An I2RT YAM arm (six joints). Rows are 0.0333 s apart.
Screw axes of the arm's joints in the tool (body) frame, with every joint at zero. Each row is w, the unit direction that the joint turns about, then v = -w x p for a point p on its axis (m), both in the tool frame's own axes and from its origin. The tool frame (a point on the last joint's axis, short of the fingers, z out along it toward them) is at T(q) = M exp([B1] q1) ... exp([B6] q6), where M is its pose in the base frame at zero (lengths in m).
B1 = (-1, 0, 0, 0.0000, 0.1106, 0.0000)
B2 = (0, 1, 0, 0.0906, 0.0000, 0.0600)
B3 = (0, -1, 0, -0.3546, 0.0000, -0.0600)
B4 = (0, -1, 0, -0.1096, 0.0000, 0.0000)
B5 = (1, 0, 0, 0.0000, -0.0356, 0.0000)
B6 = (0, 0, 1, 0.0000, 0.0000, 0.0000)
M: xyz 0.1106 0.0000 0.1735 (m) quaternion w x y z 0.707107 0 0.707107 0
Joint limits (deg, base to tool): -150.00..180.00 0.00..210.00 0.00..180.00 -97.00..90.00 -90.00..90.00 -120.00..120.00
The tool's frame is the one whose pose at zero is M.
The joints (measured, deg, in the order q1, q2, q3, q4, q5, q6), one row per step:
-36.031 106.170 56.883 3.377 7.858 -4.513
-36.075 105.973 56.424 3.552 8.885 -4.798
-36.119 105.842 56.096 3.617 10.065 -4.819
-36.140 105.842 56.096 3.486 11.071 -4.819
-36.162 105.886 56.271 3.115 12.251 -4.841
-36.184 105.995 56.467 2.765 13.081 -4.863
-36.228 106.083 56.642 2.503 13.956 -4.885
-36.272 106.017 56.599 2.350 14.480 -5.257
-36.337 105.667 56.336 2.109 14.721 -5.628
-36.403 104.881 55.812 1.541 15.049 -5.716
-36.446 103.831 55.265 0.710 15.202 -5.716
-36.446 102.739 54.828 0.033 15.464 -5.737
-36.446 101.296 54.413 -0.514 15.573 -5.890
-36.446 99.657 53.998 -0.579 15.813 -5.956
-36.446 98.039 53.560 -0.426 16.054 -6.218
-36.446 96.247 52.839 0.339 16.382 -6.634
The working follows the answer.
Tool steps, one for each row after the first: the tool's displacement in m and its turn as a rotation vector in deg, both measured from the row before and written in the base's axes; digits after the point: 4 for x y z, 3 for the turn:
-0.0019 0.0003 -0.0007 -0.680 0.654 -0.555
-0.0017 0.0000 -0.0006 -0.618 0.619 -0.848
-0.0007 -0.0005 -0.0001 -0.509 0.534 -0.717
-0.0004 -0.0008 0.0002 -0.558 0.710 -0.820
-0.0002 -0.0007 -0.0001 -0.341 0.581 -0.576
-0.0003 -0.0008 0.0001 -0.421 0.531 -0.627
-0.0007 -0.0002 0.0001 -0.376 0.551 -0.138
-0.0016 0.0005 0.0006 -0.193 0.449 0.034
-0.0030 0.0015 0.0015 -0.046 0.442 -0.226
-0.0034 0.0020 0.0026 0.104 0.331 -0.146
-0.0028 0.0018 0.0035 -0.151 0.146 -0.161
-0.0027 0.0019 0.0058 -0.406 -0.247 0.035
-0.0025 0.0016 0.0074 -0.854 -0.788 -0.118
-0.0024 0.0016 0.0074 -1.029 -0.807 0.011
-0.0029 0.0019 0.0076 -1.436 -1.077 0.041

Tool pose at each row, in the base's axes (x y z in m, rotation vector in deg; rounded; the steps above come from the unrounded poses):
0.3003 -0.2244 0.1420 41.360 132.368 -28.381
0.2983 -0.2241 0.1413 41.633 132.555 -29.703
0.2966 -0.2242 0.1406 42.286 132.651 -31.074
0.2960 -0.2246 0.1406 42.843 132.739 -32.227
0.2955 -0.2254 0.1408 43.480 132.931 -33.571
0.2954 -0.2260 0.1407 43.940 133.158 -34.503
0.2951 -0.2269 0.1407 44.431 133.284 -35.523
0.2944 -0.2271 0.1408 44.347 133.567 -36.292
0.2928 -0.2266 0.1414 44.152 133.888 -36.729
0.2898 -0.2251 0.1429 44.338 134.210 -37.111
0.2864 -0.2231 0.1455 44.512 134.525 -37.232
0.2836 -0.2213 0.1491 44.619 134.542 -37.548
0.2809 -0.2193 0.1548 44.435 134.124 -37.857
0.2784 -0.2177 0.1623 44.325 132.956 -38.442
0.2760 -0.2161 0.1697 43.980 131.710 -39.146
0.2731 -0.2142 0.1773 43.457 130.019 -40.125

